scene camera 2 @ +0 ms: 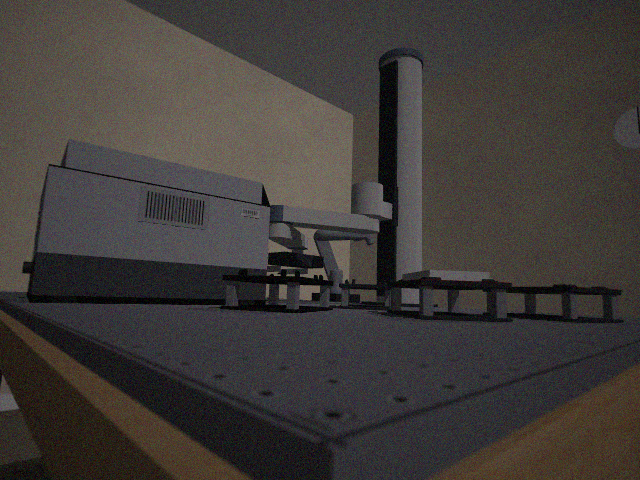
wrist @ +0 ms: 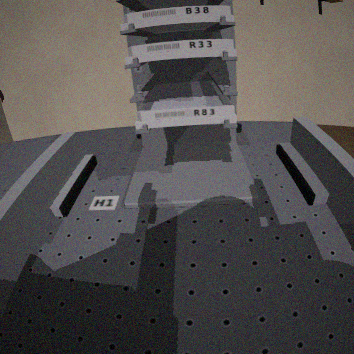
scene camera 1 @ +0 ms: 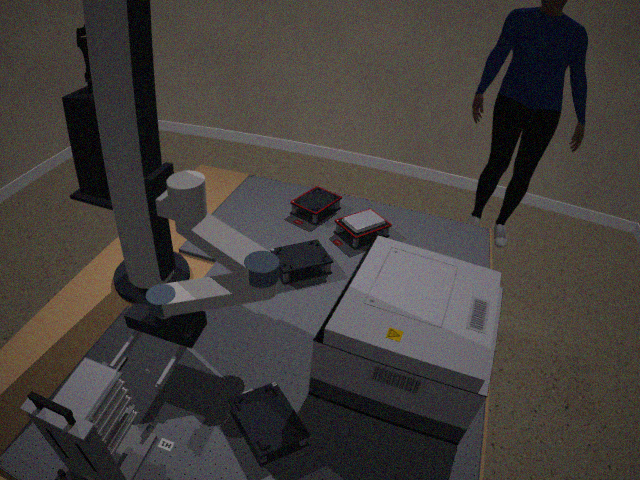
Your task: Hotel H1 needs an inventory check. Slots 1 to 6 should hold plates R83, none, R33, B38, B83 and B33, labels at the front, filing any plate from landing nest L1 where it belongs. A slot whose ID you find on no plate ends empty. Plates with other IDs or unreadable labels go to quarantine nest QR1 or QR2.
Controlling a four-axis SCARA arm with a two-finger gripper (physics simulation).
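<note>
In the wrist view my gripper (scene camera 1: 143, 364) (wrist: 183, 137) is open, one finger on each side, with nothing between them, in front of hotel H1 (scene camera 1: 98, 449) (wrist: 131, 63). Plate R83 (wrist: 187, 116) lies in the lowest slot. The slot above it shows no plate. Above that are plate R33 (wrist: 182, 48) and plate B38 (wrist: 180, 16). The slots higher up are cut off. A white plate (scene camera 1: 364, 221) (scene camera 2: 454, 274) sits on a red-rimmed nest (scene camera 1: 356, 238); its ID is unreadable here. Another red-rimmed nest (scene camera 1: 316, 200) bears no plate.
Two dark nests (scene camera 1: 305, 258) (scene camera 1: 271, 421) stand on the bench without plates. A large pale instrument (scene camera 1: 413, 294) (scene camera 2: 155, 227) stands beside them. The arm's column (scene camera 1: 121, 155) (scene camera 2: 408, 155) rises at the bench's edge. A person (scene camera 1: 535, 67) stands beyond the bench. A label H1 (wrist: 104, 202) marks the hotel.
</note>
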